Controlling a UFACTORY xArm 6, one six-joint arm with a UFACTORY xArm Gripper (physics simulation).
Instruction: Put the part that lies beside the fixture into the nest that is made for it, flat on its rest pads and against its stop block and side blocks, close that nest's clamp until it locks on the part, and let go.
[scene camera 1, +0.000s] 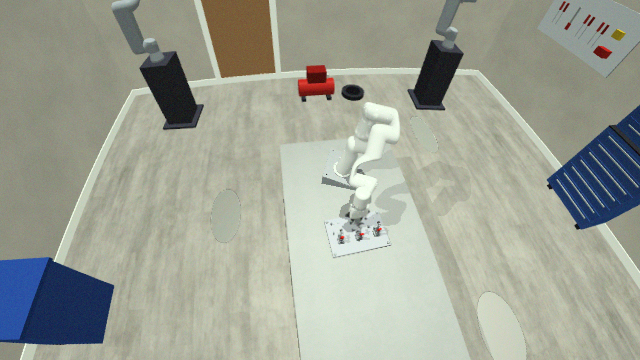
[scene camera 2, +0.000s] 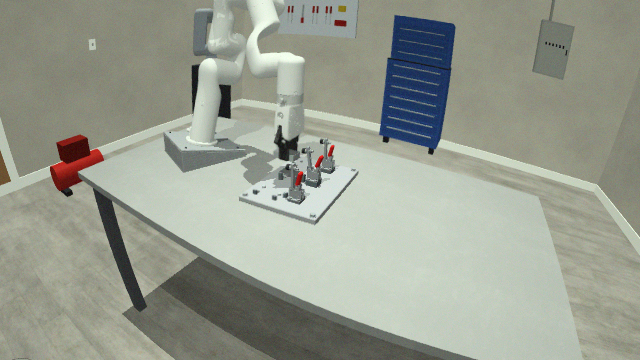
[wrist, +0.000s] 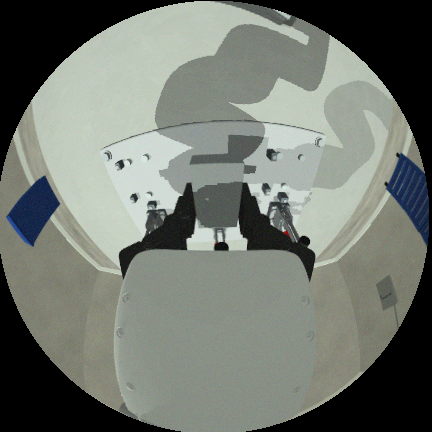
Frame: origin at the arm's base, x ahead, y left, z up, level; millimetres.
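Where they show: gripper, fingertip midpoint: (scene camera 1: 356, 219) (scene camera 2: 288, 157) (wrist: 216, 194); arm's base at its link origin: (scene camera 1: 342, 169) (scene camera 2: 201, 141).
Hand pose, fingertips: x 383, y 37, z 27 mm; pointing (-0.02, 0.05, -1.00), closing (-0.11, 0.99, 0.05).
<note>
Each offset is from my fingertips to the top centre of the thing. "pt": to the spot under its first point. Level surfaces: height alone.
My gripper (wrist: 216, 194) (scene camera 2: 289, 154) is shut on a grey block-like part @(dx -5, dy -1, dz +18 mm) (wrist: 217, 174), which spans between the black fingers in the wrist view. The part is held over the middle of the fixture plate (scene camera 1: 345, 249) (scene camera 2: 265, 204) (wrist: 125, 145); its underside and any contact with the nest are hidden. Three toggle clamps with red handles stand in a row on the plate: one @(pt dx +115, dy -100, dz +16 mm) (scene camera 1: 341, 237) (scene camera 2: 296, 192), a middle one @(pt dx +98, dy +4, dz +4 mm) (scene camera 1: 359, 234) (scene camera 2: 313, 172) and a third @(pt dx +76, dy +118, dz +6 mm) (scene camera 1: 378, 229) (scene camera 2: 328, 159). Their arms stand up in scene camera 2. Small pads and blocks show on both sides of the part in the wrist view.
The fixture lies on the pale table @(dz -82 mm) (scene camera 1: 325, 300) (scene camera 2: 425, 240), in front of the arm's grey base (scene camera 1: 330, 177) (scene camera 2: 192, 157). The raised clamp arms stand close beside the gripper. A blue drawer cabinet (scene camera 1: 600, 175) (scene camera 2: 417, 95) stands on the floor away from the table.
</note>
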